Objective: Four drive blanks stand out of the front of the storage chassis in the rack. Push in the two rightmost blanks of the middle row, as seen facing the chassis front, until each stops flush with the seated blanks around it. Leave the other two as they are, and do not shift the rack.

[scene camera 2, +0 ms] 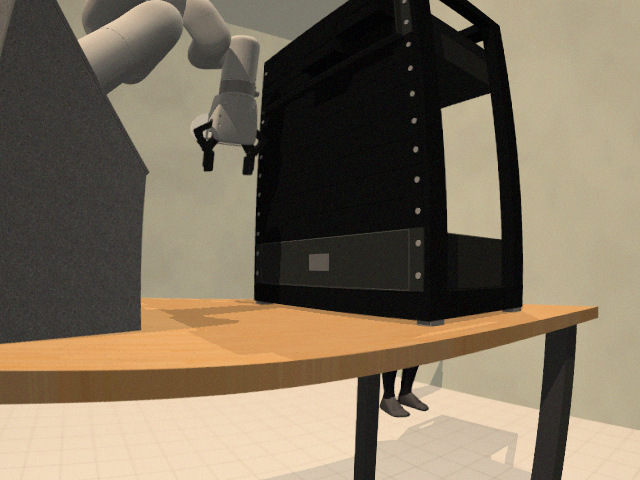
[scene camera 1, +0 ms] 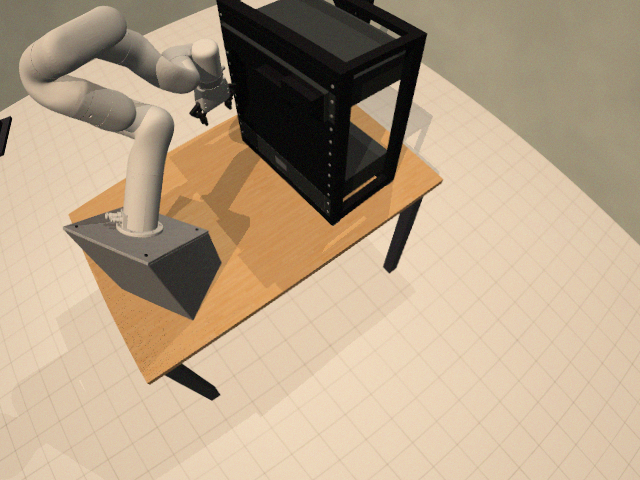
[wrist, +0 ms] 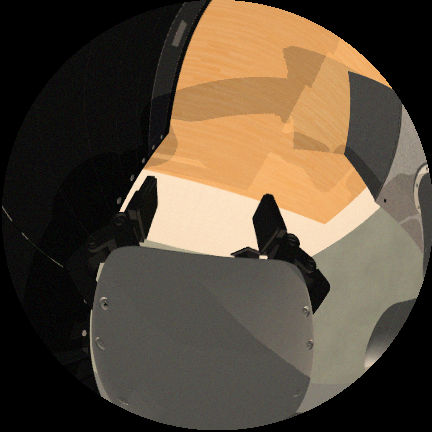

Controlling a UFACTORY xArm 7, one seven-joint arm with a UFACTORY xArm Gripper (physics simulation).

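Pixels of known places: gripper, fingertip midpoint: (scene camera 2: 227, 173) (scene camera 1: 216, 115) (wrist: 208, 197); arm's base at its link origin: (scene camera 2: 37, 104) (scene camera 1: 139, 228).
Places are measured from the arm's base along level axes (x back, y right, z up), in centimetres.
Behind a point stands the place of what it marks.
Note:
The black rack (scene camera 1: 338, 155) {x -54.2, y 0.0, z 6.1 cm} (scene camera 2: 434, 180) {x -54.7, y -0.2, z -7.7 cm} stands upright on the table. Its storage chassis (scene camera 1: 279, 113) {x -44.6, y -21.3, z 5.2 cm} (scene camera 2: 336, 155) {x -45.7, y -18.5, z -0.2 cm} has a nearly black front. Dark raised shapes (scene camera 1: 307, 88) {x -48.1, y -5.4, z 25.5 cm} (scene camera 2: 366, 23) {x -47.1, y -5.3, z 20.0 cm} show on the upper front; separate blanks, their rows and their depth cannot be made out. My gripper (scene camera 1: 216, 113) {x -27.5, y -34.4, z -0.7 cm} (scene camera 2: 227, 169) {x -27.5, y -34.4, z -0.7 cm} (wrist: 208, 197) {x -27.5, y -34.4, z -0.7 cm} is open and empty, fingers pointing down, at the far left end of the rack front in the scene views. One finger is close to the rack's edge; contact cannot be told. In the wrist view the dark front fills the left side.
The wooden table (scene camera 1: 273, 248) {x -33.6, y 1.7, z -27.8 cm} (scene camera 2: 289, 351) {x -32.4, y 12.5, z -27.9 cm} (wrist: 230, 60) {x -34.1, y -23.1, z -27.9 cm} carries the rack and the grey arm base (scene camera 1: 155, 279) {x -2.6, y 16.3, z 0.6 cm} (scene camera 2: 72, 206) {x -10.4, y 9.1, z -14.8 cm} (wrist: 372, 130) {x -6.1, y -7.5, z -17.7 cm}. A lower panel with a pale label (scene camera 1: 280, 163) {x -43.8, y -23.3, z -18.9 cm} (scene camera 2: 318, 261) {x -43.9, y -23.0, z -18.5 cm} (wrist: 179, 33) {x -43.9, y -23.1, z -18.9 cm} sits below the chassis. A person's feet (scene camera 2: 403, 404) show beyond the table.

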